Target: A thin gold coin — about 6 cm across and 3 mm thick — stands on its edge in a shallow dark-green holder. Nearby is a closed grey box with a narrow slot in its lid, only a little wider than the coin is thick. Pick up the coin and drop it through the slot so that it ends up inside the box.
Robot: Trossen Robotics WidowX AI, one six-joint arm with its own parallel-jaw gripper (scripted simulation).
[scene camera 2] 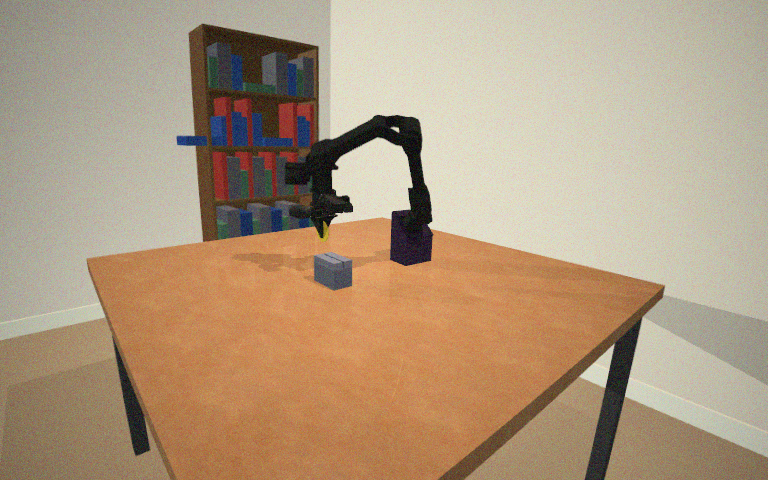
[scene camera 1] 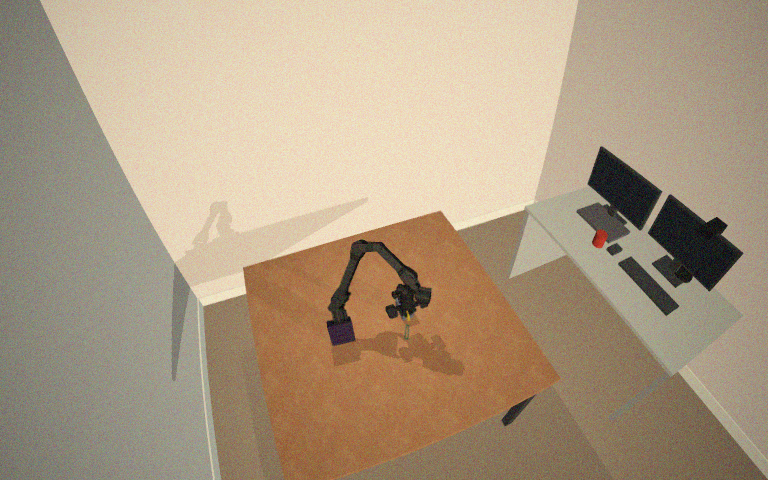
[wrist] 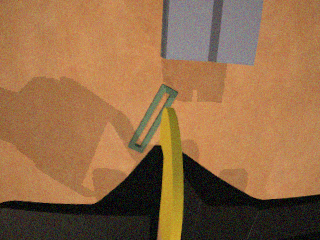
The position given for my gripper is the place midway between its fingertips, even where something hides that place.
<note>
My gripper (scene camera 2: 322,237) carries a gold coin.
My gripper also shows in the wrist view (wrist: 163,152).
</note>
